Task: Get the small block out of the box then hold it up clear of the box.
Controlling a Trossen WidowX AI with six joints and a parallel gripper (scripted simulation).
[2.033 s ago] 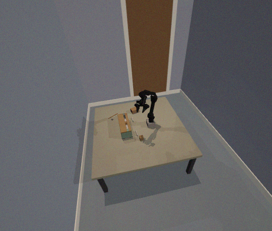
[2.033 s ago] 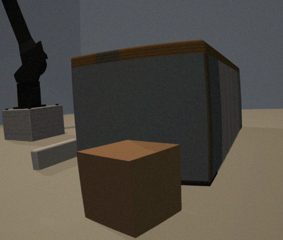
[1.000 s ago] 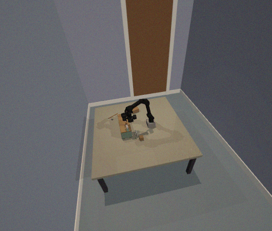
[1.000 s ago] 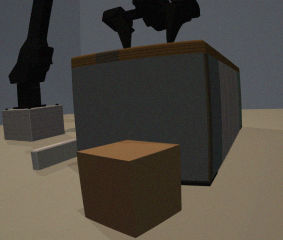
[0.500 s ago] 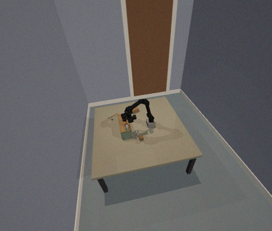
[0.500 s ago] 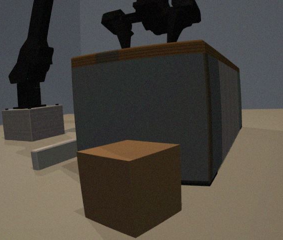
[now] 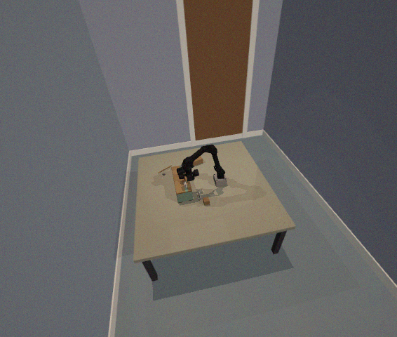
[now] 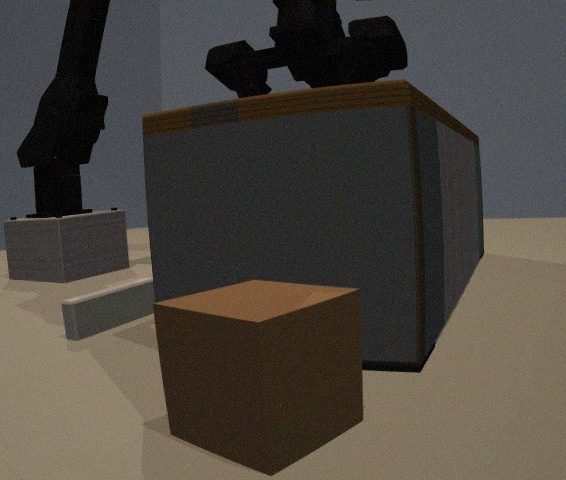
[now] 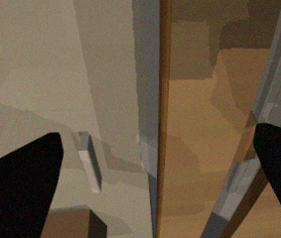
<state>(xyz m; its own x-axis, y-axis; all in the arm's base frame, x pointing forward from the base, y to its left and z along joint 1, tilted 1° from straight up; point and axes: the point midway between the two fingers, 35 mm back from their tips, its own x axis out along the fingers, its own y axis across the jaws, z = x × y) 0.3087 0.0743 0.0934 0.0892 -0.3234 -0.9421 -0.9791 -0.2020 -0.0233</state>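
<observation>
The long box lies 7 cm below my gripper tip, 4 cm ahead of it and 2 cm to the right of it. Also, from my gripper tip: thin stick (30 cm to the right, 29 cm ahead, 12 cm below).
</observation>
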